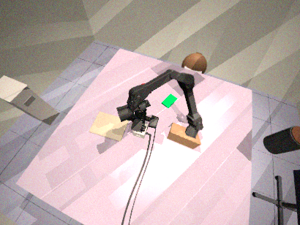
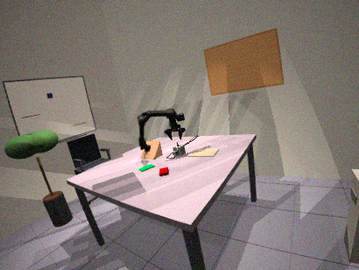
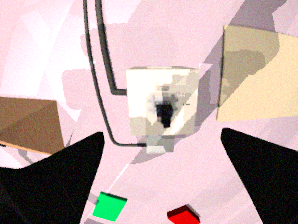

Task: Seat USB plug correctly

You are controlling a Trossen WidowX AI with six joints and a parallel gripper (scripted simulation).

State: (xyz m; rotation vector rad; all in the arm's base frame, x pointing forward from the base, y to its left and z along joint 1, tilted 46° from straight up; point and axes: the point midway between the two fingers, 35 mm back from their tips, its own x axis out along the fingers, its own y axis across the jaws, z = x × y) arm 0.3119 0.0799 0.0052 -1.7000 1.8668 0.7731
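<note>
Now: gripper tip 4 cm above the dark USB plug. Round my gripper tip: green block: 12 cm behind, 30 cm to the right, 13 cm below; then red block: 9 cm ahead, 35 cm to the right, 12 cm below; then pale yellow sheet: 22 cm ahead, 4 cm to the left, 13 cm below.
</note>
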